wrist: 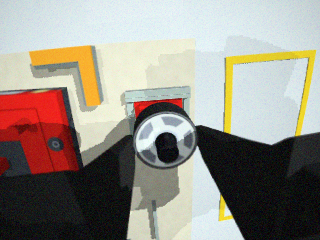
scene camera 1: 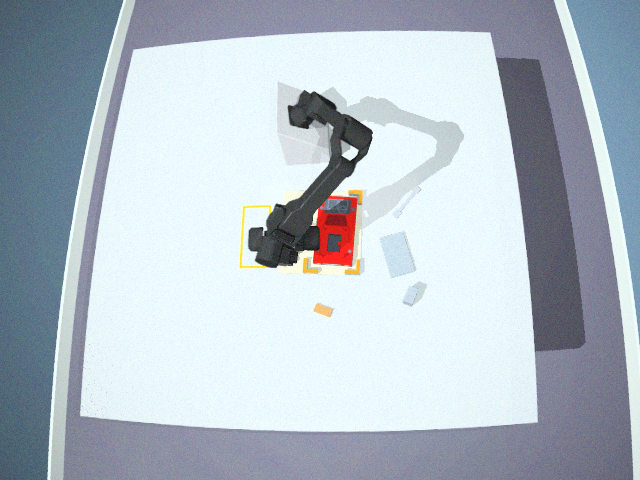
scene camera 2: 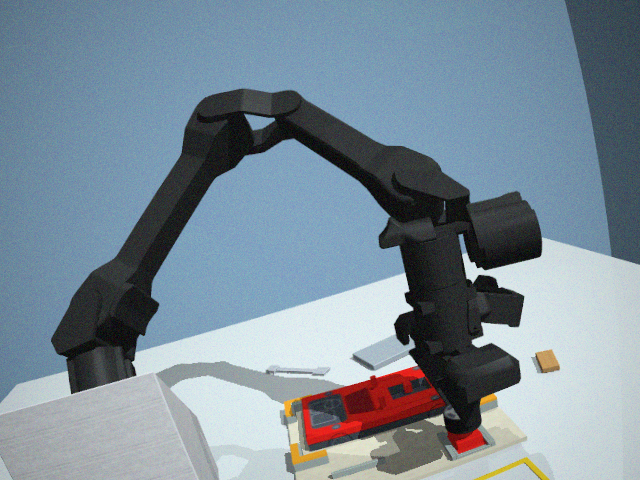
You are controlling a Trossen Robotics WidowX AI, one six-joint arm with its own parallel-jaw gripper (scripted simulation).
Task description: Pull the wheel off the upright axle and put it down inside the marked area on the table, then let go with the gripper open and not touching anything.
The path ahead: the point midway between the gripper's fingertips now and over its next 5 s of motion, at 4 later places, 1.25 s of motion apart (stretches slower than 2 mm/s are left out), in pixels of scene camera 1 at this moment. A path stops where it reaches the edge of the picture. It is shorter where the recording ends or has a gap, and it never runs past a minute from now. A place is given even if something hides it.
My gripper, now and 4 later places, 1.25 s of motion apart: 287, 248; 287, 246; 286, 244; 263, 231; 253, 233
